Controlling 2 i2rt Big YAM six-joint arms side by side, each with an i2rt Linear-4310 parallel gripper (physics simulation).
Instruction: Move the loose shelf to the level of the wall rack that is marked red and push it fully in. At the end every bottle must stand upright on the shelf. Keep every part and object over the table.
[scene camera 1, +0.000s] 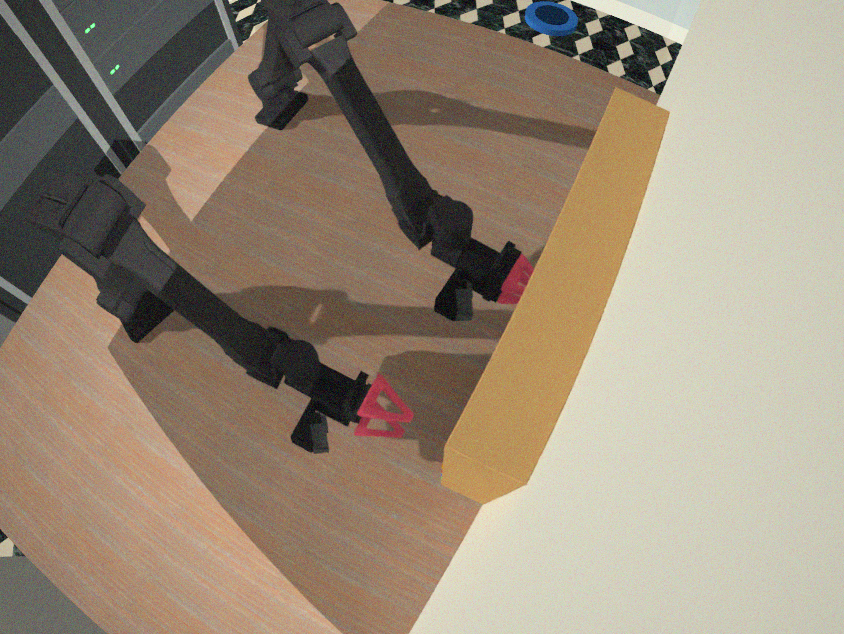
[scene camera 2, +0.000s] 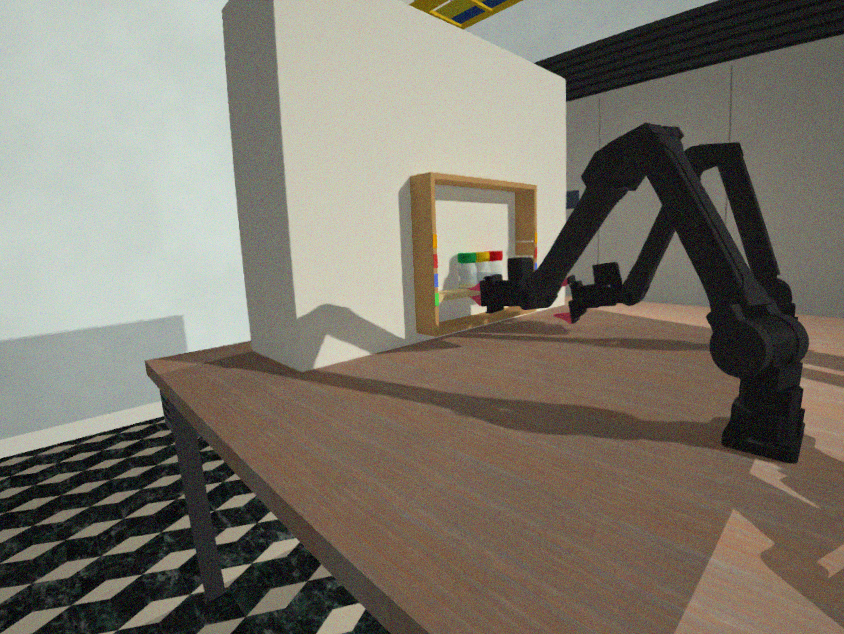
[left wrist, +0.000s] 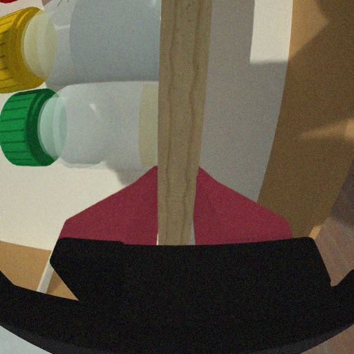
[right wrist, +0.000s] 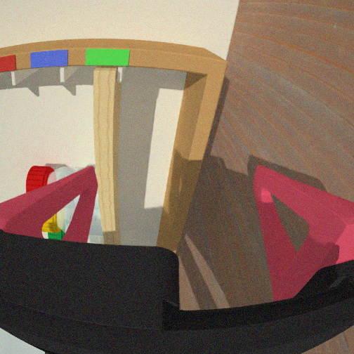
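The loose shelf (scene camera 2: 458, 294) (left wrist: 182, 100) (right wrist: 106, 140) lies level in the wall rack (scene camera 1: 545, 307) (scene camera 2: 423, 252) (right wrist: 165, 60), at the green mark (scene camera 2: 436, 298) (right wrist: 107, 57). The red mark (scene camera 2: 435, 260) (right wrist: 7, 63) is two marks higher. A green-capped bottle (scene camera 2: 466, 272) (left wrist: 100, 125), a yellow-capped bottle (scene camera 2: 483, 256) (left wrist: 110, 40) and a red-capped bottle (scene camera 2: 496, 255) (right wrist: 40, 178) stand upright on it. My left gripper (scene camera 1: 524, 278) (scene camera 2: 475, 293) (left wrist: 175, 174) is shut on the shelf's front edge. My right gripper (scene camera 1: 407, 424) (scene camera 2: 563, 300) (right wrist: 174, 174) is open and empty, short of the rack's front.
The blue mark (right wrist: 49, 59) sits between green and red, with small white supports (right wrist: 65, 75) inside the side board. The rack hangs on a thick pale wall (scene camera 1: 716, 341) (scene camera 2: 341, 170) above the wooden table (scene camera 1: 286, 477) (scene camera 2: 477, 464). The rack's bottom board (right wrist: 192, 135) runs below the shelf.
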